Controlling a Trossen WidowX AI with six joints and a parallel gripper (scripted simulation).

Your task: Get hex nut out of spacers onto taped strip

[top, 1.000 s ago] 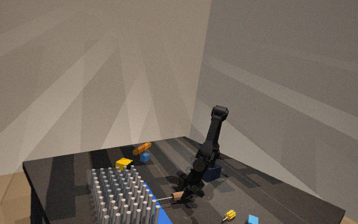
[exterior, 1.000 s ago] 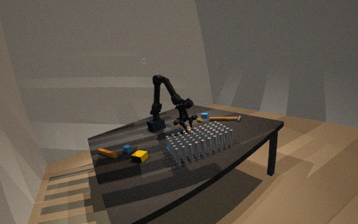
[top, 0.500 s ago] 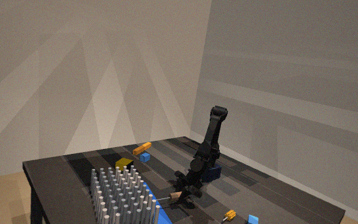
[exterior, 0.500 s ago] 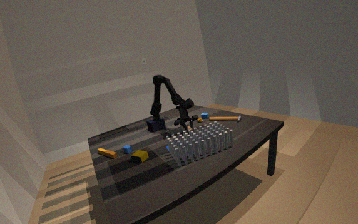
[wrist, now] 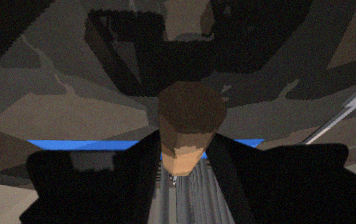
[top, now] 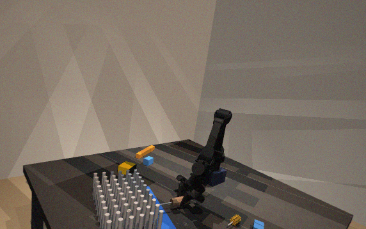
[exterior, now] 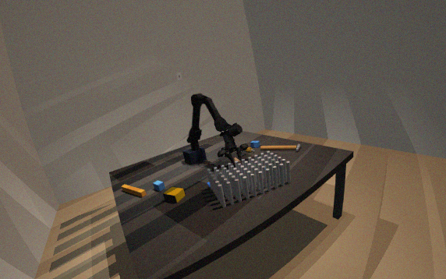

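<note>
Now: gripper tip 10 cm short of the blue taped strip, 5 cm to the left of it and 3 cm above it. The rest, counted from my gripper tip: orange-handled tool (18 cm behind, 19 cm to the left, 1 cm below); yellow block (10 cm ahead, 42 cm to the right, 1 cm below); forked tool (5 cm ahead, 21 cm to the left, 3 cm below).
</note>
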